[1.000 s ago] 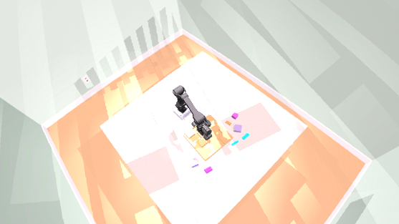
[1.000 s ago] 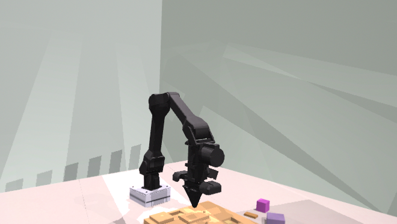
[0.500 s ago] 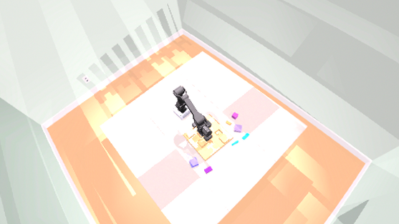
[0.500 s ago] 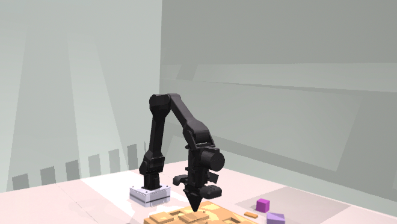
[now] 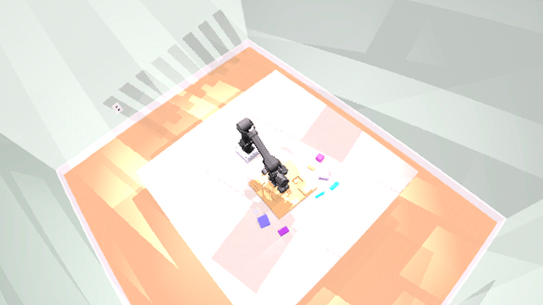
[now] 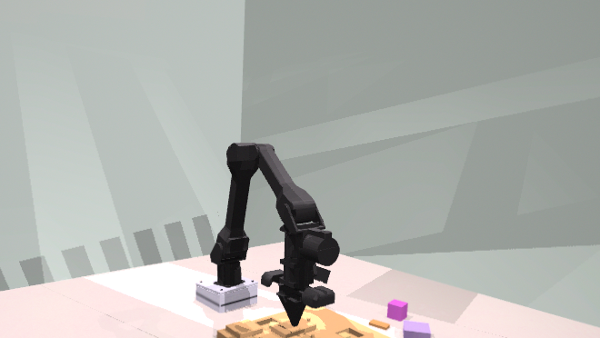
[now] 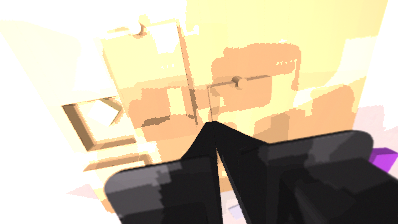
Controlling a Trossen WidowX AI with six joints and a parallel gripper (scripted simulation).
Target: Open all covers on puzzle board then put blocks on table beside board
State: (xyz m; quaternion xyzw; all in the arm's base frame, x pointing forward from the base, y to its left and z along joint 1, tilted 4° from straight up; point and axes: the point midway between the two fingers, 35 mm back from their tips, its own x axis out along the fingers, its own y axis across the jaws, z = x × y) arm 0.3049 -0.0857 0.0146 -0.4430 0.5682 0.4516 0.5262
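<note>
My gripper tip is now 2 cm short of the puzzle board, 3 cm to the right of it and 3 cm above it. The rest, counted from my gripper tip: blue-violet block: 7 cm ahead, 21 cm to the right, 4 cm below; then magenta block: 20 cm ahead, 18 cm to the right, 5 cm below; then small orange piece: 8 cm ahead, 24 cm to the left, 5 cm below.
</note>
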